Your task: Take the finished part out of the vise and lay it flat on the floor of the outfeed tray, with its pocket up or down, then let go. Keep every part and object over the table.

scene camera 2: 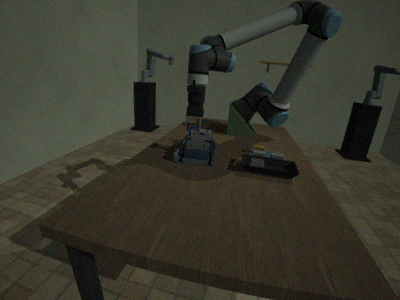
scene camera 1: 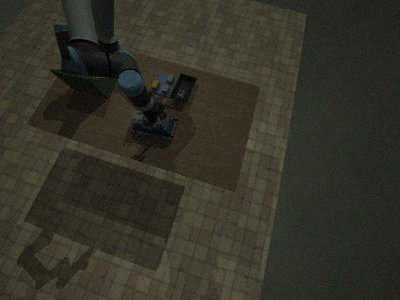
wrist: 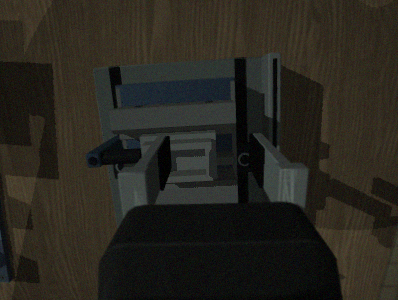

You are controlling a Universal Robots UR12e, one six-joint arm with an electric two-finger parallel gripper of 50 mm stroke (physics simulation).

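Where they show: gripper, fingertip midpoint: (scene camera 2: 192, 130) (scene camera 1: 161, 123) (wrist: 209, 151); arm's base, origin of the base link: (scene camera 2: 239, 112).
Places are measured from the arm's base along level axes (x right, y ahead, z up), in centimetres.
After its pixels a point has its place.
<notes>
The finished part (wrist: 195, 161) @[z -3.5, x 18.0, y 67.2 cm], light grey with a recessed pocket facing up, sits between the jaws of the grey and blue vise (wrist: 172, 116) @[z -4.0, x 16.1, y 70.7 cm] (scene camera 2: 199, 154) @[z -9.1, x 14.3, y 73.4 cm] (scene camera 1: 154, 131) @[z -9.9, x 22.7, y 63.0 cm]. My gripper (wrist: 209, 151) @[z 0.4, x 19.0, y 69.1 cm] (scene camera 2: 194, 124) @[z 0.4, x 19.0, y 69.1 cm] is open and empty, above the vise, pointing down. In the wrist view the left finger overlaps the part's left side, and the right finger is apart from its right side, over a black strip of the vise. The fingers' exact height over the part is hard to tell. The black outfeed tray (scene camera 2: 277, 171) @[z -10.0, x -19.6, y 77.9 cm] (scene camera 1: 188, 76) @[z -9.9, x -28.2, y 71.3 cm] stands beside the vise; a small grey piece (scene camera 2: 257, 162) @[z -9.4, x -11.6, y 72.4 cm] (scene camera 1: 181, 93) @[z -10.4, x -12.4, y 70.9 cm] is in it.
A blue plate (scene camera 1: 161, 90) @[z -12.9, x -11.7, y 54.2 cm] with grey blocks and a yellow block (scene camera 1: 155, 85) @[z -9.2, x -12.1, y 50.1 cm] (scene camera 2: 258, 148) @[z -9.8, x -13.0, y 51.1 cm] stands next to the tray. The vise's blue and black handle (wrist: 103, 155) @[z -4.1, x 10.3, y 67.3 cm] sticks out at its left in the wrist view. A green wedge-shaped mount (scene camera 2: 240, 122) @[z -4.1, x -1.5, y 16.9 cm] stands at the arm's base.
</notes>
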